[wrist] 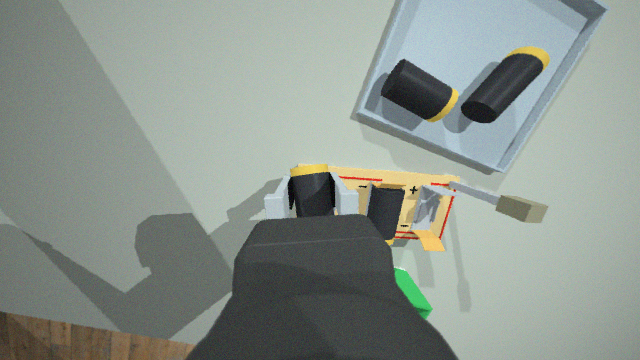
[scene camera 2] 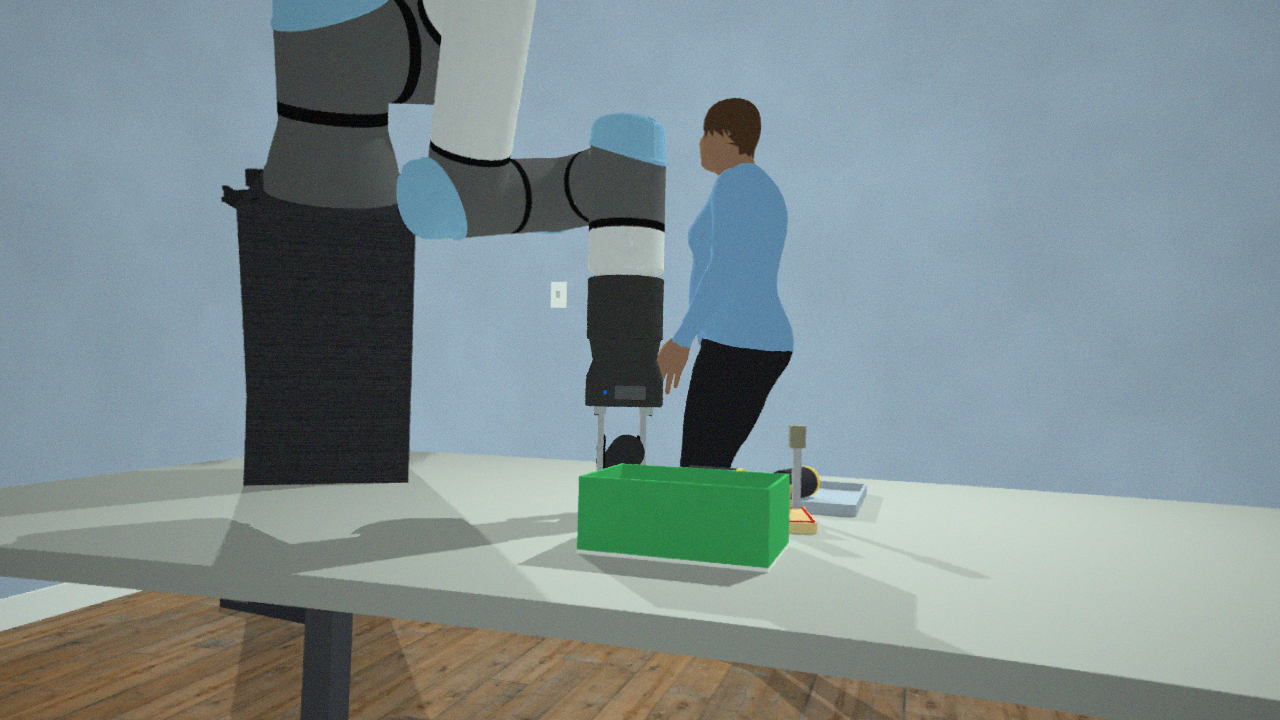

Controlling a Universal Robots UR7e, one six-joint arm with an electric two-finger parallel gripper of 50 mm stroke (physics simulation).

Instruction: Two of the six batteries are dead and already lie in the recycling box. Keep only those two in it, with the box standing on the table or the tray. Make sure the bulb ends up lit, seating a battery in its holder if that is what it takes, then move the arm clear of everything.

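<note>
My gripper is shut on a black battery with a yellow end band; its fingertips are partly hidden behind the green recycling box in scene camera 2. In the wrist view the held battery overlaps the left part of the yellow holder; whether it touches is unclear. A second battery lies in the holder's middle bay, yellow end toward the gripper body. The right bay is empty. Two batteries lie in the tray. The box's contents are hidden. The bulb does not show.
A lever with a beige block sticks up from the holder's right end. The green box stands on the table in front of the gripper in scene camera 2. A person in blue stands behind the table, beside the arm in that view.
</note>
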